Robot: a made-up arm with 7 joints. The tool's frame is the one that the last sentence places.
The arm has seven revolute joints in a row. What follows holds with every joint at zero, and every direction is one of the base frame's. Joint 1 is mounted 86.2 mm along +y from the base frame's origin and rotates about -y. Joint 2 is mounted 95.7 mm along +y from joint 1 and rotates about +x. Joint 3 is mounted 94 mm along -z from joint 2 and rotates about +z. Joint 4 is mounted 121.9 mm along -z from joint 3 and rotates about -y. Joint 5 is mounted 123 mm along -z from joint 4 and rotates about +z. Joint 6 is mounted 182.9 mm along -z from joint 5 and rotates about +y. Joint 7 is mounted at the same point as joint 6 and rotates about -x. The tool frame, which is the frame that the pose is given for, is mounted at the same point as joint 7; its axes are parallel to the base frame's.
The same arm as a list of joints. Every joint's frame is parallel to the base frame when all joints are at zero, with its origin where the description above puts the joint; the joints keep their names.
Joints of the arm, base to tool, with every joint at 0 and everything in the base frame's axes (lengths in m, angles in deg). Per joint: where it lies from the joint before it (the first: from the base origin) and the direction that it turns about. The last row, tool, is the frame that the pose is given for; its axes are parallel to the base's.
joint 1: offset 0 0.0862 0 axis 0 -1 0
joint 2: offset 0 0.0957 0 axis 1 0 0
joint 3: offset 0 0 -0.094 axis 0 0 1
joint 4: offset 0 0 -0.1219 axis 0 -1 0
joint 5: offset 0 0 -0.123 axis 0 0 1
joint 6: offset 0 0 -0.1829 axis 0 1 0
joint 7: offset 0 0 0 axis -1 0 0
tool: offset 0 0 0

